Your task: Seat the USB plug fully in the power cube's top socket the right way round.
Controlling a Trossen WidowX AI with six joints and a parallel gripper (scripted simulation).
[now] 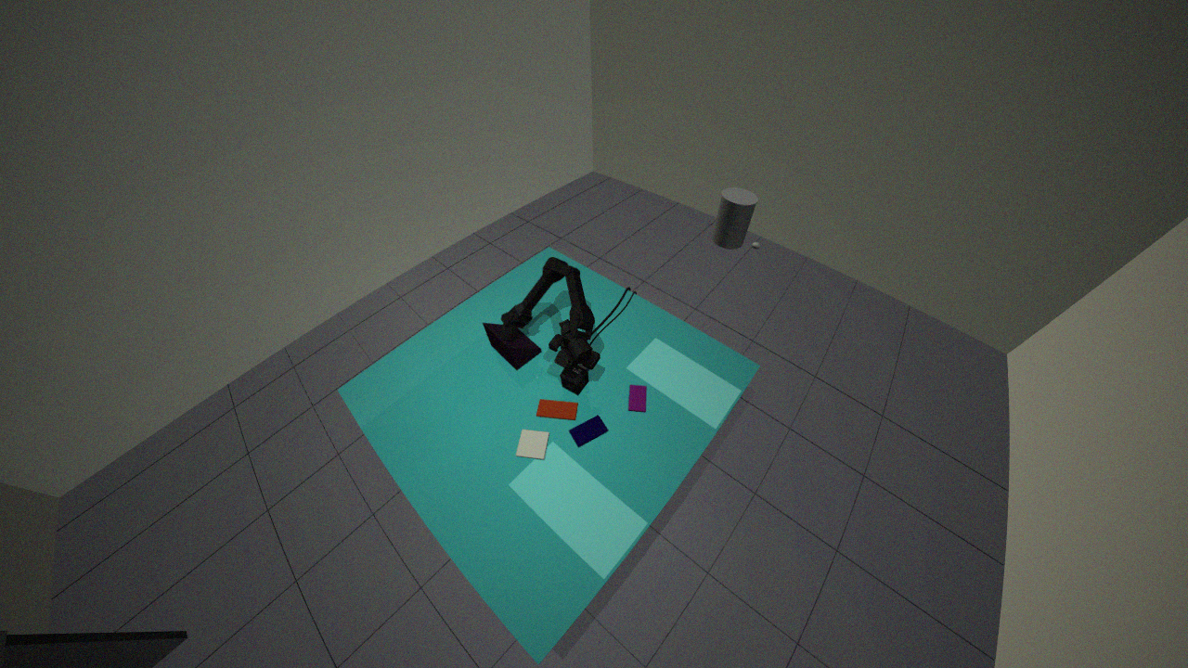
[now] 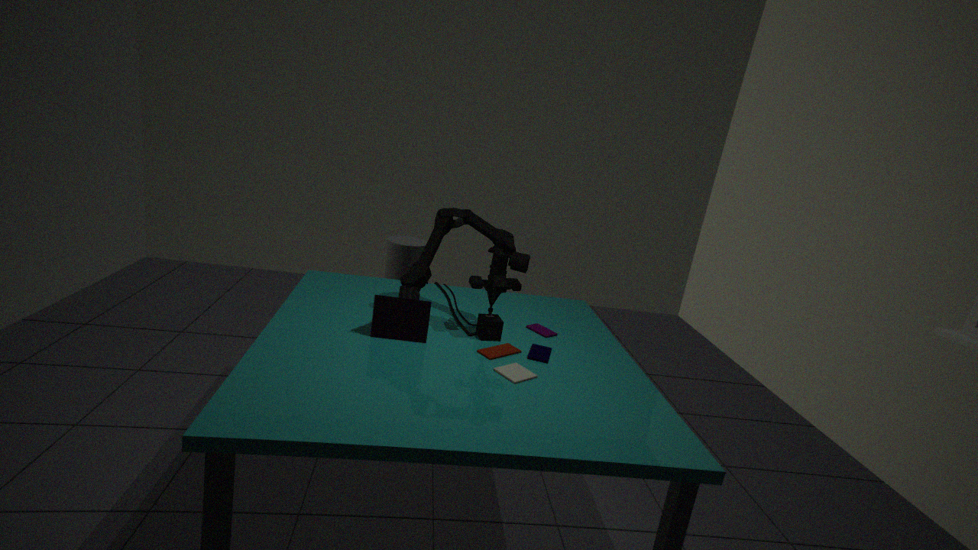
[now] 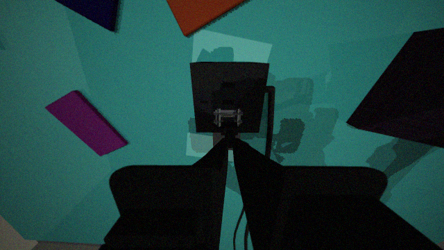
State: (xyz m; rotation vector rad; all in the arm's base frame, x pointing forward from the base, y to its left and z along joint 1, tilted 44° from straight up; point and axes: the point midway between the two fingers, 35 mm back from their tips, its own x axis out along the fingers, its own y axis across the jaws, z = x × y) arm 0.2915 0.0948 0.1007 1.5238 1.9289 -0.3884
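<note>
Now: gripper tip 2 cm above the USB plug. From my gripper tip the other things lie so: pale socket (5 cm below); then dark blue card (20 cm ahead, 11 cm to the right, 12 cm below); then orange card (5 cm ahead, 15 cm to the right, 12 cm below).
</note>
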